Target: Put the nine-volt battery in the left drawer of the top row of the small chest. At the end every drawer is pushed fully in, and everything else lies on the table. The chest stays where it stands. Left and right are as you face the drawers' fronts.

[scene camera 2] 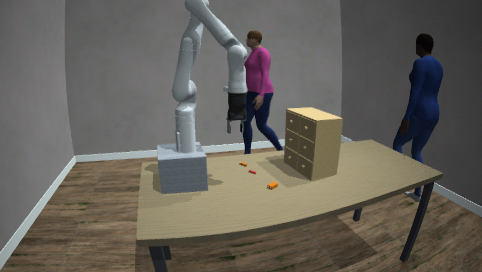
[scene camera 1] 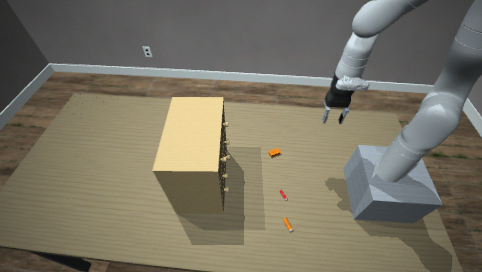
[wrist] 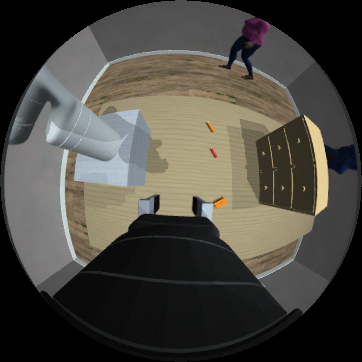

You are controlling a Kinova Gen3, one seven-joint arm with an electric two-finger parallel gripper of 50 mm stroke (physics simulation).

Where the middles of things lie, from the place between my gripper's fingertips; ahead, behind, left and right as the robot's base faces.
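Small chest [scene camera 1: 186, 166]: 120 mm below my hand, 480 mm ahead of it and 70 mm to the left of it.
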